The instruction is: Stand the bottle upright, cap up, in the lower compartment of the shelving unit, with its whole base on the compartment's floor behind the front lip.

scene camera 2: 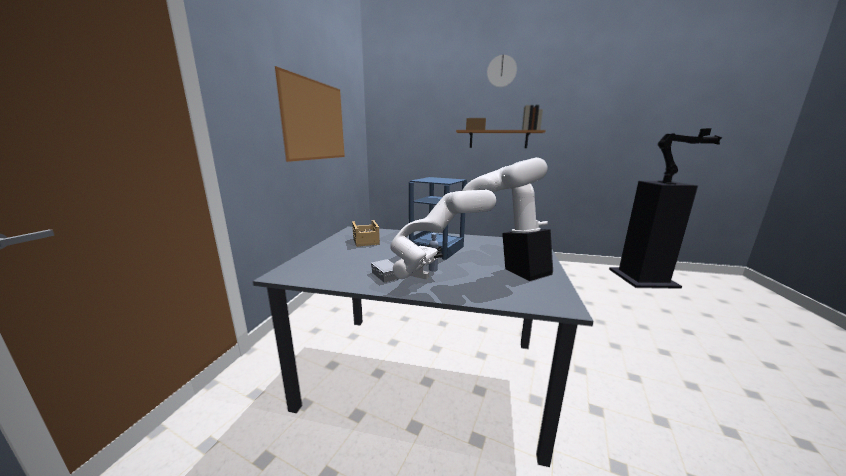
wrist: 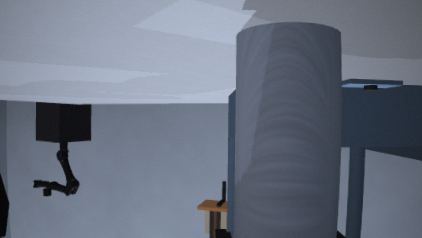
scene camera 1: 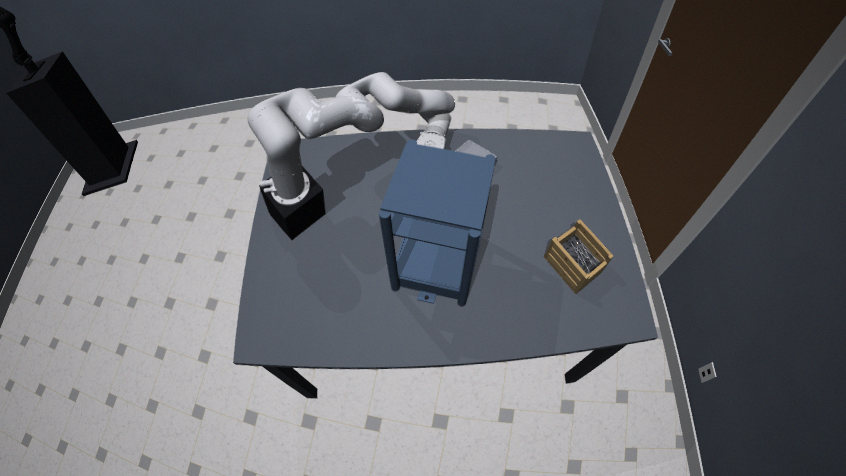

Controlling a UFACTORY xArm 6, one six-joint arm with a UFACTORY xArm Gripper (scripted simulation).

Note:
In view: a bottle (wrist: pixel 288 131), a wooden crate (scene camera 1: pixel 593 251) and a blue shelving unit (scene camera 1: pixel 438 197).
The blue shelving unit is seen too in scene camera 2 (scene camera 2: pixel 431 198). Scene camera 1 misses the bottle, which is hidden by the blue shelving unit. The wrist view does not show the wooden crate: it is out of frame.

